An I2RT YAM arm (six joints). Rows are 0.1 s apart.
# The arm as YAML. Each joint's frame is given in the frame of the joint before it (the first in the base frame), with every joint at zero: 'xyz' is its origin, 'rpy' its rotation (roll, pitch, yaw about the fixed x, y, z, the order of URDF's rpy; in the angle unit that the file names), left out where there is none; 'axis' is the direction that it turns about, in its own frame. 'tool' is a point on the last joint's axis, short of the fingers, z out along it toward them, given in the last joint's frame.
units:
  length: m
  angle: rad
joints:
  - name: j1
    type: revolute
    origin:
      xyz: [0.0, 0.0, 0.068]
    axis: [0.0, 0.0, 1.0]
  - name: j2
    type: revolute
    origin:
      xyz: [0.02, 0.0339, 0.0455]
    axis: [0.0, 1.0, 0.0]
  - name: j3
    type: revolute
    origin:
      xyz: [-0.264, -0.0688, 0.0]
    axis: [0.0, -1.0, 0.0]
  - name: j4
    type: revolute
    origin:
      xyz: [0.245, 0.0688, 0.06]
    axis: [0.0, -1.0, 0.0]
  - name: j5
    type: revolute
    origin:
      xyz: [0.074, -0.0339, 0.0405]
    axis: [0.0, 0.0, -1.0]
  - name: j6
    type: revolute
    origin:
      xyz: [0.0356, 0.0, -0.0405]
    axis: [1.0, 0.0, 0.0]
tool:
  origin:
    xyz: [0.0, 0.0, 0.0]
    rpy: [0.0, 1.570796, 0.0]
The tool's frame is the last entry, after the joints.
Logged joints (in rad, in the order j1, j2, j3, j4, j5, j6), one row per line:
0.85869, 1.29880, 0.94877, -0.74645, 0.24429, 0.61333
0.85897, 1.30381, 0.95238, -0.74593, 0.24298, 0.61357
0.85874, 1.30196, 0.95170, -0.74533, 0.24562, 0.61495
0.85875, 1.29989, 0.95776, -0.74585, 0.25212, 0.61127
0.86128, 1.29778, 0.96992, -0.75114, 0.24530, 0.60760
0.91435, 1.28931, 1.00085, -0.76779, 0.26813, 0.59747
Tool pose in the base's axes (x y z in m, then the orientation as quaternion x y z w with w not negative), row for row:
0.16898, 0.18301, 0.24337, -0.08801, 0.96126, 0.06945, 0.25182
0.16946, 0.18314, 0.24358, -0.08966, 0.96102, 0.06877, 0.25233
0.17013, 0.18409, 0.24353, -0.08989, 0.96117, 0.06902, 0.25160
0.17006, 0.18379, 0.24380, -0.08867, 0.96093, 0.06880, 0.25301
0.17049, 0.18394, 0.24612, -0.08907, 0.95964, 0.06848, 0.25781
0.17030, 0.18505, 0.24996, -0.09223, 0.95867, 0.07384, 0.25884
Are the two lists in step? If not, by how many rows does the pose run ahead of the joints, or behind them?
The pose runs 1 row behind the joints: the pose in row i belongs to the joints in row i - 1.
